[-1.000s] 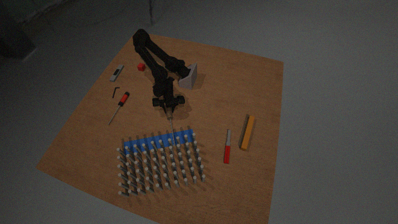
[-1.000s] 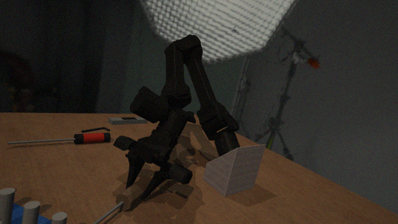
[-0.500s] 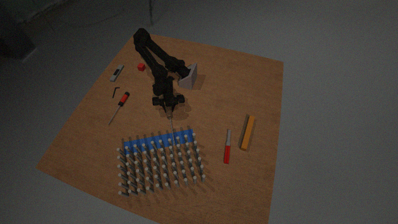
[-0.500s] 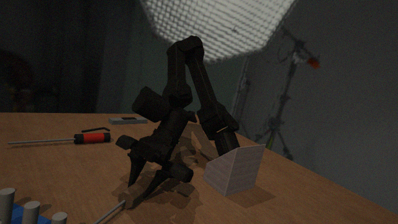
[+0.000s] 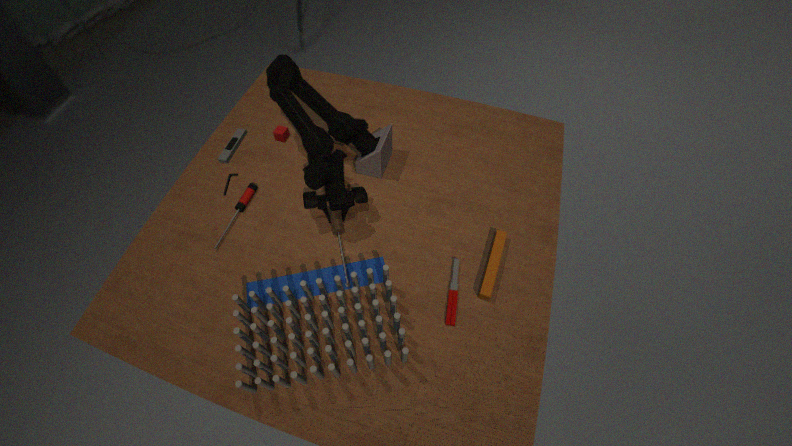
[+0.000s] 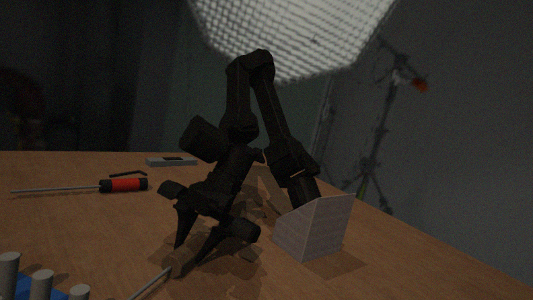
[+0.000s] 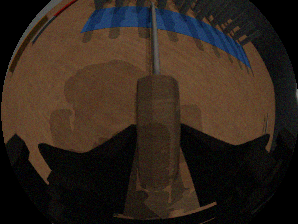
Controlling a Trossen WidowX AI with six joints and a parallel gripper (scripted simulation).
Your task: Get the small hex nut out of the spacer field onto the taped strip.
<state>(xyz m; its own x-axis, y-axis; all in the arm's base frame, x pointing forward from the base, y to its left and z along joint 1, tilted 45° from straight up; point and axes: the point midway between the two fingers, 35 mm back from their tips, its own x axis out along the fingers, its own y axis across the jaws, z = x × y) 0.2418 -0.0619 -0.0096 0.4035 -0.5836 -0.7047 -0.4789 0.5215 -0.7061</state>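
My gripper tip is now 490 mm to the right of the orange bar and 10 mm short of it. Round my gripper tip: blue taped strip 200 mm ahead, 20 mm below, 10 mm to the left; black hex key 420 mm to the right, 70 mm behind, 10 mm below; red-and-grey tool 390 mm to the left, 120 mm ahead, 10 mm below.
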